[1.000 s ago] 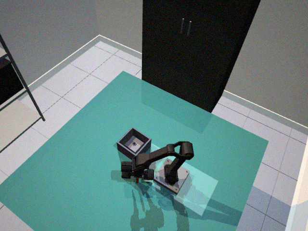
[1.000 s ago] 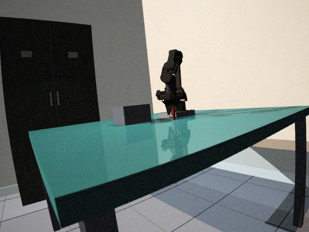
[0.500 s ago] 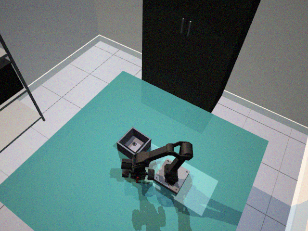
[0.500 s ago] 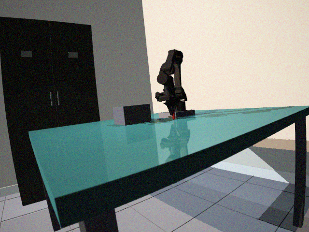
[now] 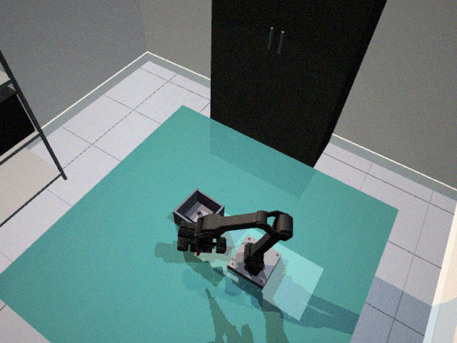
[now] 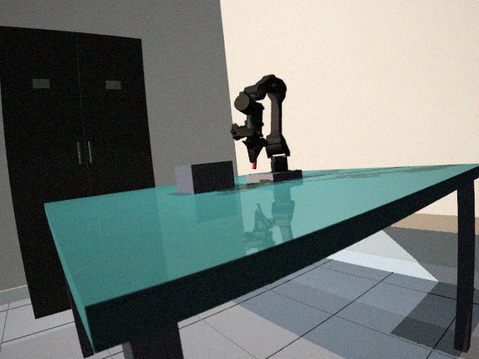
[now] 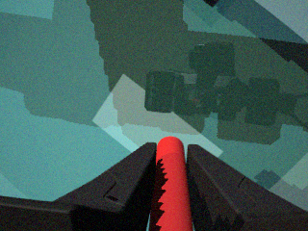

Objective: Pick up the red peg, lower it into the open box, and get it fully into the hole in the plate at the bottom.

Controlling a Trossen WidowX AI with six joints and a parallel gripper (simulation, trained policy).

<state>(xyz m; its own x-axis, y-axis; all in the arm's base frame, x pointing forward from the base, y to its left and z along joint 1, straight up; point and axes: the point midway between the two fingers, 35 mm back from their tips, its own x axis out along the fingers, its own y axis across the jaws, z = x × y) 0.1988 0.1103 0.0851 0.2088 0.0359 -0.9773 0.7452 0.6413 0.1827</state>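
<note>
Right now the plate with hole is 120 mm ahead of my gripper tip, 140 mm to the right of it and 40 mm below it. Round my gripper tip: dark grey box: 120 mm ahead, 140 mm to the right, 60 mm below; then red peg: 10 mm behind, 10 mm to the left, 20 mm above.
</note>
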